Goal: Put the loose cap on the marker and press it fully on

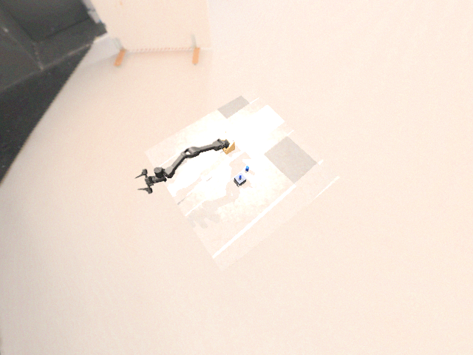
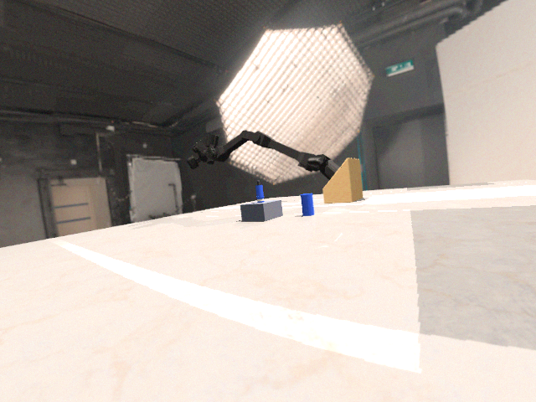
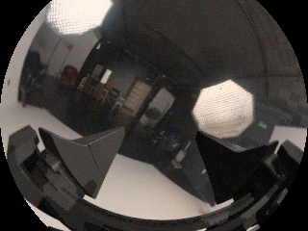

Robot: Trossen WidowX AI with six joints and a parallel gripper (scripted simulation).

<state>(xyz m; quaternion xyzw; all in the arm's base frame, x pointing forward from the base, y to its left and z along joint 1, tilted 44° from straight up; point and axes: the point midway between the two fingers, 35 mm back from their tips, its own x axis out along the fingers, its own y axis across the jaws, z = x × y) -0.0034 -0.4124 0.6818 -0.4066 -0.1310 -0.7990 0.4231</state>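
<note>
The blue cap is 82 cm to the left of my gripper tip, 31 cm ahead of it and 28 cm below it. The rest, counted from my gripper tip: dark grey holder block 71 cm to the left, 35 cm ahead, 28 cm below.
</note>
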